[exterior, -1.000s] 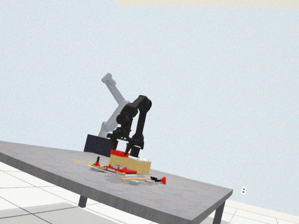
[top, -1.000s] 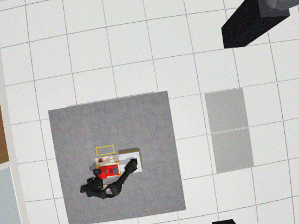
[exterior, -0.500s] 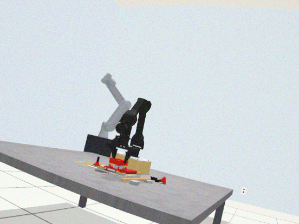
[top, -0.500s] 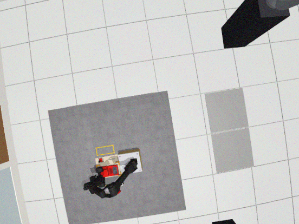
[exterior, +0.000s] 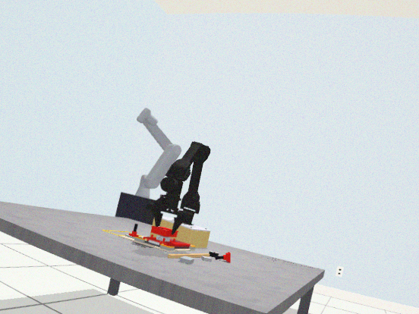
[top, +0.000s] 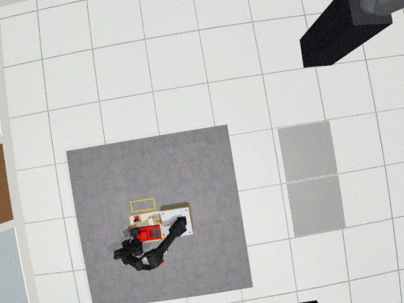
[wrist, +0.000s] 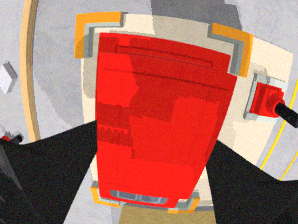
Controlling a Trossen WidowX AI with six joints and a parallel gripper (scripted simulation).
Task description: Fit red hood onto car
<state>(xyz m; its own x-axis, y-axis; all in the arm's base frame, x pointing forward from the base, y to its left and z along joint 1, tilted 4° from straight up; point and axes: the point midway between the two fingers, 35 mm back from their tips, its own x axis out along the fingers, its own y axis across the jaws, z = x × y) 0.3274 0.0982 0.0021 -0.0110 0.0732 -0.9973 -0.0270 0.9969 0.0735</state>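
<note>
Now: the grey engine block 10 mm to the left of my gripper tip and 30 mm below it. From my gripper tip the other things lie so: cream jig 30 mm behind, 30 mm to the right, 50 mm below; red hood 10 mm above; wooden stick 40 mm ahead, 160 mm to the left, 50 mm below.
</note>
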